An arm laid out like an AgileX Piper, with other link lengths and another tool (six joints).
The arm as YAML. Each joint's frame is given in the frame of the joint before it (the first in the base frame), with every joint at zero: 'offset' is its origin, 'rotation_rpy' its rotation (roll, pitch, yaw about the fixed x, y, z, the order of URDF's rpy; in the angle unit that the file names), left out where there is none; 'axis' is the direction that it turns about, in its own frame. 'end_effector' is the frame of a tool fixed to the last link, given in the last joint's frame.
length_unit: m
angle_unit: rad
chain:
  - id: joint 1
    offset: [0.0, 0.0, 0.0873]
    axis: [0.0, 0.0, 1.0]
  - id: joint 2
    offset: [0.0, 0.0, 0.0]
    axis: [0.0, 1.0, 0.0]
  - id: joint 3
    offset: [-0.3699, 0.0, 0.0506]
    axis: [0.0, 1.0, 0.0]
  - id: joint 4
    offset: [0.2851, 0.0, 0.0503]
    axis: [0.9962, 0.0, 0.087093]
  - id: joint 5
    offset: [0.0, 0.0, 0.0]
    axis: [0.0, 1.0, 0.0]
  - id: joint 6
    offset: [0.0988, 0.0, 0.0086]
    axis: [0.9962, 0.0, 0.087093]
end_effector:
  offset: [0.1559, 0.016, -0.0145]
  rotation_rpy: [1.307, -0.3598, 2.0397]
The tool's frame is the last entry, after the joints.
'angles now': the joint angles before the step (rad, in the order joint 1, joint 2, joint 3, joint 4, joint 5, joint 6). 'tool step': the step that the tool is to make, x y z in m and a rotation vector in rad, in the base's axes. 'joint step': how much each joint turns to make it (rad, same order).
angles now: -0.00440 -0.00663 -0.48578 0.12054 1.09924 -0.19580
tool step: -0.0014 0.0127 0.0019 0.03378 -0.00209 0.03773
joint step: -0.00020 -0.00016 0.00000 0.05585 0.00019 -0.01498
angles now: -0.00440 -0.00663 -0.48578 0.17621 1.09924 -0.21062
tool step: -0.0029 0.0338 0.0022 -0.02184 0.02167 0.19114
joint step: -0.00021 0.05780 -0.00009 0.17145 0.01050 -0.19917
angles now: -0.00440 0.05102 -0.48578 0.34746 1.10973 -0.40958
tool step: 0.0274 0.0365 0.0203 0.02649 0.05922 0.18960
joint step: -0.00026 0.23383 -0.01537 0.21855 -0.07045 -0.24638
